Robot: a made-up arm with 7 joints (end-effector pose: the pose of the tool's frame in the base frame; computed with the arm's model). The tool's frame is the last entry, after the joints.
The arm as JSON. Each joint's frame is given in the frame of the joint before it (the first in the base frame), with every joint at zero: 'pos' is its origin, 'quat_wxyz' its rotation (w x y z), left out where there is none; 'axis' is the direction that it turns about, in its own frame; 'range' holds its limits. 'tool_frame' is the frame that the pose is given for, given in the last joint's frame.
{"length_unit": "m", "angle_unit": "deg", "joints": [
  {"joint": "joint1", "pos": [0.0, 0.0, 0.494], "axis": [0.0, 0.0, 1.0], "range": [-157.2, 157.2]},
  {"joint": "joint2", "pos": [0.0, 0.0, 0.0], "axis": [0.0, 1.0, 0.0], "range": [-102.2, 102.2]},
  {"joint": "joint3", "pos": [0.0, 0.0, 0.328], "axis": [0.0, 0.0, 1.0], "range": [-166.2, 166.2]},
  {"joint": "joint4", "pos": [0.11, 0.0, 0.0], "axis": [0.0, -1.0, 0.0], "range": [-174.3, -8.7]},
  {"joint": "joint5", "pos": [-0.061, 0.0, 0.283], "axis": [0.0, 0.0, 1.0], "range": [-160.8, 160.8]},
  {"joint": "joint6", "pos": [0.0, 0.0, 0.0], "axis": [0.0, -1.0, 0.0], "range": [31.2, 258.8]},
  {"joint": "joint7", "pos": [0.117, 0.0, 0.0], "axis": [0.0, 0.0, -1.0], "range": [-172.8, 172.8]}
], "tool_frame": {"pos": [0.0, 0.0, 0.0], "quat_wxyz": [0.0, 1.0, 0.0, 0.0]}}
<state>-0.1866 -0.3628 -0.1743 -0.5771 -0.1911 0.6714 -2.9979</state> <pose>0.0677 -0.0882 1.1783 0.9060 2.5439 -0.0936</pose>
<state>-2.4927 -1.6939 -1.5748 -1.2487 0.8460 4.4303 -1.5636</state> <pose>0.2131 0.4699 0.4123 -2.6459 -0.5703 -0.7783</pose>
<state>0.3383 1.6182 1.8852 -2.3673 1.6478 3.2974 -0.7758</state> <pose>0.0479 0.3898 0.4789 -1.6136 -0.3724 1.4385</pose>
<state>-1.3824 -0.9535 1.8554 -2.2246 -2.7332 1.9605 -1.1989</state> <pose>0.3720 0.2406 0.4425 -1.2053 0.4770 -1.1981</pose>
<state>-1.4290 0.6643 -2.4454 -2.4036 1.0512 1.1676 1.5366</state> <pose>-0.3107 0.1398 0.7189 2.1527 0.7694 -0.5289</pose>
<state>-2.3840 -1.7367 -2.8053 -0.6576 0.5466 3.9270 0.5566</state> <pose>0.3889 0.3702 0.2670 -1.7668 0.8060 -1.0655</pose>
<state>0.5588 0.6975 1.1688 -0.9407 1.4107 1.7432 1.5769</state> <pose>0.2586 0.5801 0.8543 -1.4300 0.0056 2.4227</pose>
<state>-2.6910 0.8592 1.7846 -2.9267 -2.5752 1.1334 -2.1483</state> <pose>0.1692 -0.2429 0.5018 0.6101 1.9586 -2.3190</pose>
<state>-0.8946 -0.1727 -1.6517 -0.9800 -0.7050 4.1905 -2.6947</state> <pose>-0.2019 -0.0751 1.0067 -0.0677 0.5557 -2.4271</pose>
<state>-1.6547 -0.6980 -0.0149 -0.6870 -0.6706 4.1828 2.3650</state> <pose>0.0542 0.2317 0.9972 -1.0817 -1.1208 -2.7082</pose>
